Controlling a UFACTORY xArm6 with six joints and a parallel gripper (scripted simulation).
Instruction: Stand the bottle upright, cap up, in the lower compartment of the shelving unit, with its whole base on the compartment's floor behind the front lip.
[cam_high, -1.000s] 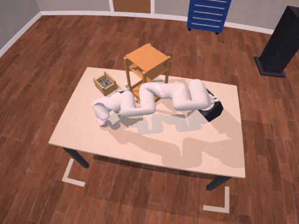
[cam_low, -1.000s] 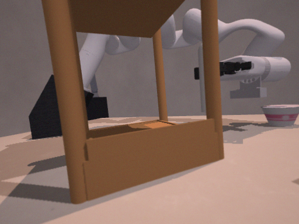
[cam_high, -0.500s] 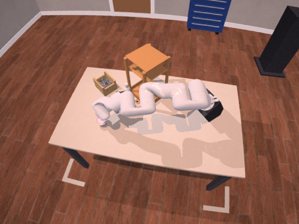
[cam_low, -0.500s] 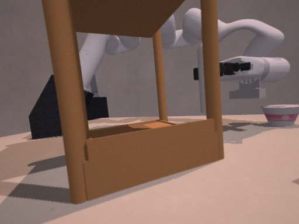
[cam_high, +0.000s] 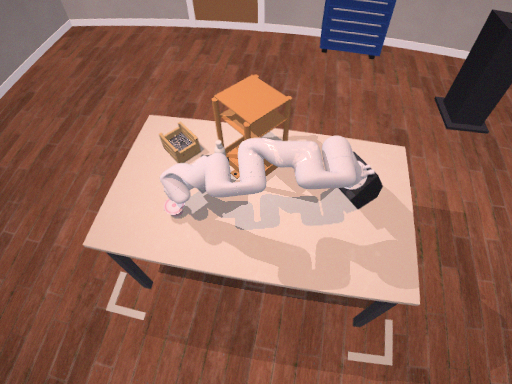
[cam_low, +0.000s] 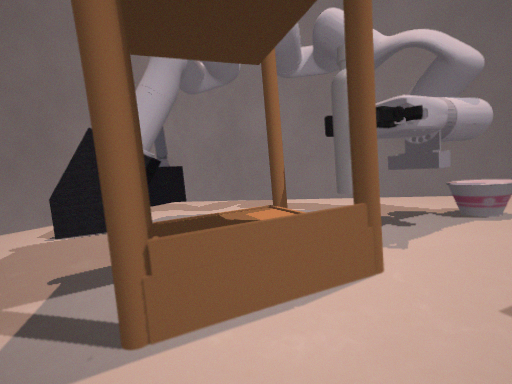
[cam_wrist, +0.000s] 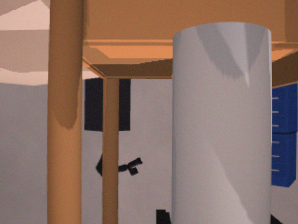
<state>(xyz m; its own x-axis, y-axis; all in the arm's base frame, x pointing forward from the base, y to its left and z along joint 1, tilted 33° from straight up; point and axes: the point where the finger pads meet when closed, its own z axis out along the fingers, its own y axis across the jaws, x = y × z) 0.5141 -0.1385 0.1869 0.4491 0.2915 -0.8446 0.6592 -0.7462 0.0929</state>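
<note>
Now: hand 12 cm past the shelving unit, 14 cm to the left of it and 3 cm below it. Round my hand: small wooden crate (26 cm ahead, 18 cm to the right, 13 cm below); pink-striped bowl (20 cm ahead, 19 cm to the left, 14 cm below).
</note>
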